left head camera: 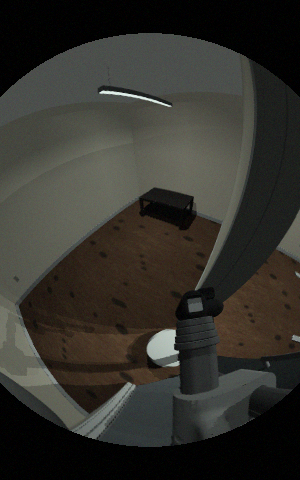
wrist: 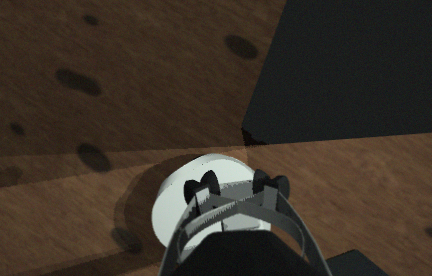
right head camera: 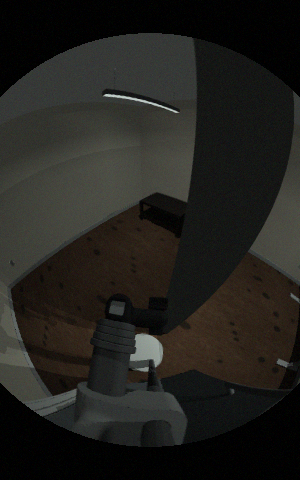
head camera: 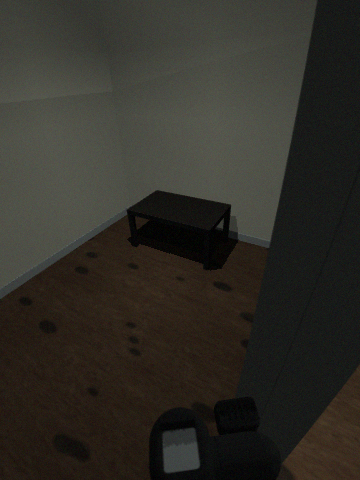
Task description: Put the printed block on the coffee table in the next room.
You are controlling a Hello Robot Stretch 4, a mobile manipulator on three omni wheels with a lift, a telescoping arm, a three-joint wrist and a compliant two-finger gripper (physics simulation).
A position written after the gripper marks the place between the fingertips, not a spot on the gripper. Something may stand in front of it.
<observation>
In view: the gripper (wrist: 235,185), a printed block (wrist: 237,190) and a coffee table (head camera: 187,222).
The coffee table shows as well in the left head camera view (left head camera: 171,204) and in the right head camera view (right head camera: 169,210). The head camera view does not show the printed block: it is out of frame.
</observation>
